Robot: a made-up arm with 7 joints.
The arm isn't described. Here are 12 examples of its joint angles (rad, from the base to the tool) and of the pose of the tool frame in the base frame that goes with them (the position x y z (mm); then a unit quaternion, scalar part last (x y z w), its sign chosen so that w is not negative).
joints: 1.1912 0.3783 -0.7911 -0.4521 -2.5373 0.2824 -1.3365
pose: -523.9 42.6 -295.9 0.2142 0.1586 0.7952 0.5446
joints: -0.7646 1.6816 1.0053 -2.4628 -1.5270 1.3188 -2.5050
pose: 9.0 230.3 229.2 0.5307 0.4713 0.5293 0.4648
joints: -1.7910 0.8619 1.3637 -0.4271 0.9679 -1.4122 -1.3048
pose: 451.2 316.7 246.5 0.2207 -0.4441 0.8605 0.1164
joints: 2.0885 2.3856 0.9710 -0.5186 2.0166 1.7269 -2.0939
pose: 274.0 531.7 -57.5 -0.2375 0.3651 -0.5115 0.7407
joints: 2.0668 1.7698 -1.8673 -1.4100 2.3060 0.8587 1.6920
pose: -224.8 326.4 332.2 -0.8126 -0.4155 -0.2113 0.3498
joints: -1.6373 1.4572 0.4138 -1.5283 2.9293 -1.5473 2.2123
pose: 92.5 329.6 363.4 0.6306 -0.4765 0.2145 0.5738
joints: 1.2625 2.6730 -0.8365 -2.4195 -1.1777 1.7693 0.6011
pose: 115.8 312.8 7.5 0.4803 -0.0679 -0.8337 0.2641
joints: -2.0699 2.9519 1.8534 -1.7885 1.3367 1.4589 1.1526
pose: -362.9 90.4 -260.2 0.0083 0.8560 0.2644 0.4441
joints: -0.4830 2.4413 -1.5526 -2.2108 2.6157 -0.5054 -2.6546
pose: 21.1 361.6 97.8 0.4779 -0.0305 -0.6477 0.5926
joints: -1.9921 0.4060 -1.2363 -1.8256 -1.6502 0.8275 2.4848
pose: 322.9 -275.0 147.1 0.4513 0.7614 0.4553 0.0962
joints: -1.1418 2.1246 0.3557 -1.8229 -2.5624 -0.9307 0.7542
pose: -50.4 237.6 378.1 0.9270 0.2911 -0.2306 0.0525
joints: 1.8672 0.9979 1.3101 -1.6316 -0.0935 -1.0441 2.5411
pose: -198.6 415.1 145.4 -0.2102 -0.4489 0.3347 0.8014
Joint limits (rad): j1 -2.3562..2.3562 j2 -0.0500..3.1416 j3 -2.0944..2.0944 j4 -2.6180..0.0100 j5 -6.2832..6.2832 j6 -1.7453..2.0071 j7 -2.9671..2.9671
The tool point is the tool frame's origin. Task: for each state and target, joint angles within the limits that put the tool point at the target. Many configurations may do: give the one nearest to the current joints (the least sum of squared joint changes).
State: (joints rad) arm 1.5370 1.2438 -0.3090 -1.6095 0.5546 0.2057 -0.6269
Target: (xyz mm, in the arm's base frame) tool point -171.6 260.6 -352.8
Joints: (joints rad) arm 0.9165 0.8686 -0.3621 -1.7007 0.5546 0.2057 -0.6269
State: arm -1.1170 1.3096 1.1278 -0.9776 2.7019 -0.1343 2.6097
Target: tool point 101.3 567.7 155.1
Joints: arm -0.9125 1.5044 1.3988 -0.6042 2.7019 -0.1343 2.6097
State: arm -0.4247 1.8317 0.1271 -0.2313 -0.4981 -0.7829 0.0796
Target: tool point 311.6 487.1 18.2
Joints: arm -0.5650 1.3646 -0.0246 -0.8811 -0.4981 -0.7829 0.0796
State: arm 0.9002 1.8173 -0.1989 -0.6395 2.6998 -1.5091 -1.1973
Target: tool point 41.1 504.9 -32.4
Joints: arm 1.0428 2.0786 -0.6173 -1.4744 2.6998 -1.5091 -1.1973
